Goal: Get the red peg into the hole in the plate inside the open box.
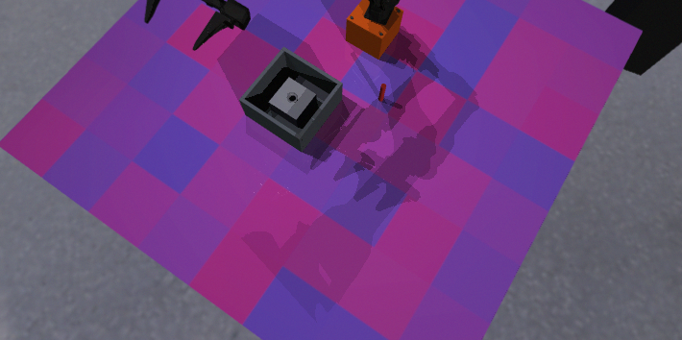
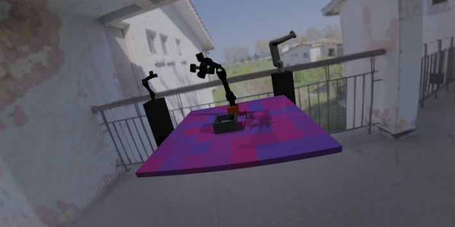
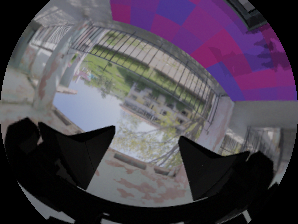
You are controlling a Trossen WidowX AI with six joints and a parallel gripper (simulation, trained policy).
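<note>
My gripper tip is 490 mm above the red peg, 300 mm to the right of it and 290 mm past it. Also, from my gripper tip: grey plate (490 mm below, 170 mm behind, 100 mm to the left); then dark grey box (500 mm below, 170 mm behind, 100 mm to the left).
</note>
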